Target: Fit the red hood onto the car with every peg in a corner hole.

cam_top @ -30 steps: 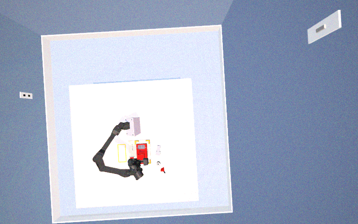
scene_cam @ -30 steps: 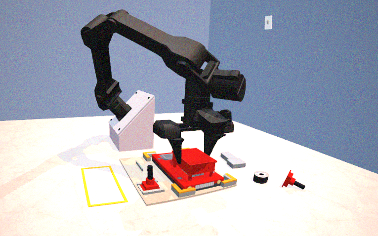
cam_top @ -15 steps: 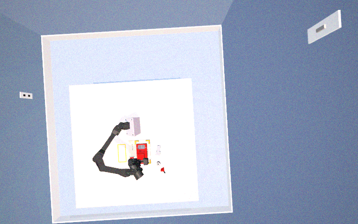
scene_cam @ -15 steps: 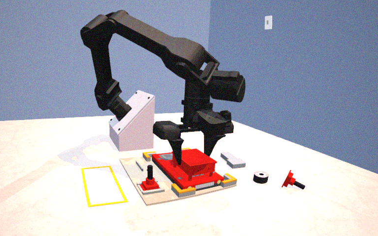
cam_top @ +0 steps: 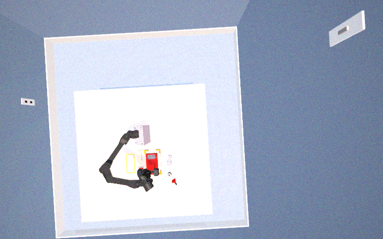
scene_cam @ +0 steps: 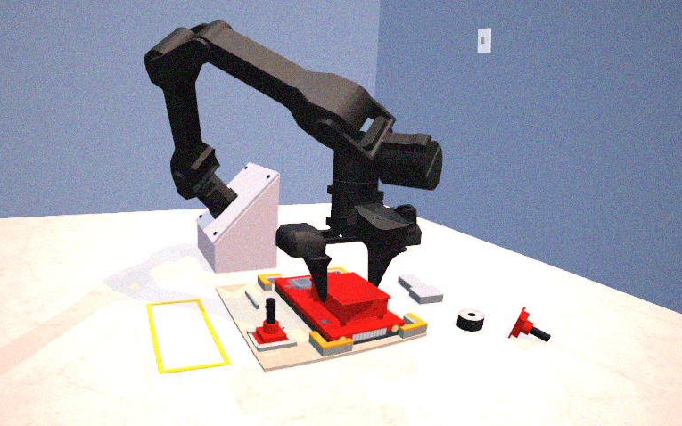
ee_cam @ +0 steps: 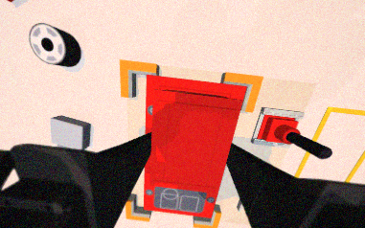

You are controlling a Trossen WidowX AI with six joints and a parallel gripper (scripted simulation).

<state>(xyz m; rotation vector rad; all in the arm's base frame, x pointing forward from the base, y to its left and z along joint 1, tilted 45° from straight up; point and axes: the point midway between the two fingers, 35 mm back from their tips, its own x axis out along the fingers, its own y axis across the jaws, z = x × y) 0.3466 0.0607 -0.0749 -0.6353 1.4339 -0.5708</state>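
My gripper tip is now 20 mm above the white engine block. Also, from my gripper tip: black post: 20 mm ahead, 120 mm to the right, 10 mm below; black wheel: 80 mm ahead, 160 mm to the left, 30 mm below; red hood: 10 mm above.
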